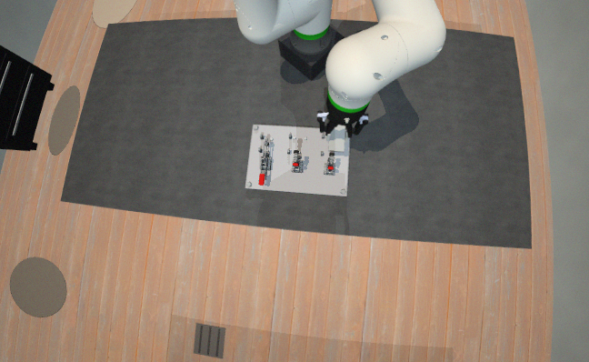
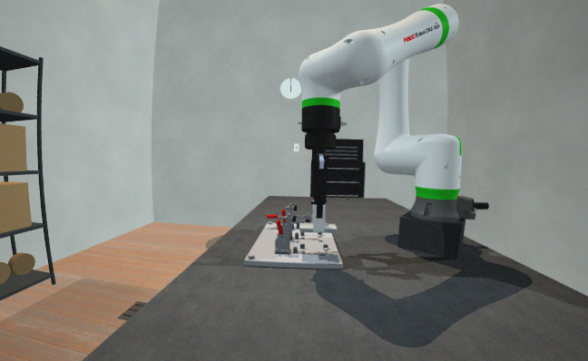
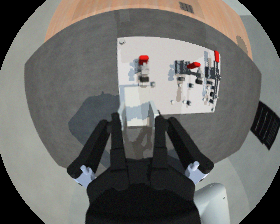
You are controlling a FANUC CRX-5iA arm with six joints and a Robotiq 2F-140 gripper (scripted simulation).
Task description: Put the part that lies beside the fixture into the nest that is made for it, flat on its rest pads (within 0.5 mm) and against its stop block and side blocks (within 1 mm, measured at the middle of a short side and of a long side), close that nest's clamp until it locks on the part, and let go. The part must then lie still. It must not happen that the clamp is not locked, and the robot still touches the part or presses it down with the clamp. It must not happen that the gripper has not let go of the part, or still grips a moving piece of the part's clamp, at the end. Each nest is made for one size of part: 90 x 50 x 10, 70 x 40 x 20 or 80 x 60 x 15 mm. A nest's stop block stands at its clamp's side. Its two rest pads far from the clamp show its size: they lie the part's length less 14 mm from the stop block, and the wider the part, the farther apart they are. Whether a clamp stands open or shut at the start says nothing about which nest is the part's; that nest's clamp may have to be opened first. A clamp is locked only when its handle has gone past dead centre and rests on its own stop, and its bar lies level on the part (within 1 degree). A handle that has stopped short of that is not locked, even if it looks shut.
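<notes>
My gripper is now 12 cm to the left of the fixture plate, 11 cm above it and 7 cm short of it. The rest, counted from my hand: flat grey block (3 cm below).
</notes>
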